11 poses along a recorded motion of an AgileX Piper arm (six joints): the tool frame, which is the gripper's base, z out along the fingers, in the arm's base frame.
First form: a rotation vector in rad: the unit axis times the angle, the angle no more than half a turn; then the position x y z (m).
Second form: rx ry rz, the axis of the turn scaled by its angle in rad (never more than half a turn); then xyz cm. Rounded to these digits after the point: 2 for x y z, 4 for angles.
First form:
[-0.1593 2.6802 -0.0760 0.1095 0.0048 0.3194]
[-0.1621 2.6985 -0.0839 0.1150 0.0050 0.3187]
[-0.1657 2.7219 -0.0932 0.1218 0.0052 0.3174]
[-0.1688 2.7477 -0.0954 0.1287 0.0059 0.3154]
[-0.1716 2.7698 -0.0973 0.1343 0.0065 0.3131]
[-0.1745 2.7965 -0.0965 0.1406 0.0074 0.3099]
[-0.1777 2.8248 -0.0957 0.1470 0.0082 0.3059]
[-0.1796 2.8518 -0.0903 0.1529 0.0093 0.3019]
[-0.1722 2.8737 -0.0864 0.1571 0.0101 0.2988]
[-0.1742 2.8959 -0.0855 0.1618 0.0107 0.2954]
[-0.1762 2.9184 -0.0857 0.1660 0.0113 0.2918]
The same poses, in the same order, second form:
[-0.1593 2.6802 -0.0760 10.95 0.48 31.94]
[-0.1621 2.6985 -0.0839 11.50 0.50 31.87]
[-0.1657 2.7219 -0.0932 12.18 0.52 31.74]
[-0.1688 2.7477 -0.0954 12.87 0.59 31.54]
[-0.1716 2.7698 -0.0973 13.43 0.65 31.31]
[-0.1745 2.7965 -0.0965 14.06 0.74 30.99]
[-0.1777 2.8248 -0.0957 14.70 0.82 30.59]
[-0.1796 2.8518 -0.0903 15.29 0.93 30.19]
[-0.1722 2.8737 -0.0864 15.71 1.01 29.88]
[-0.1742 2.8959 -0.0855 16.18 1.07 29.54]
[-0.1762 2.9184 -0.0857 16.60 1.13 29.18]

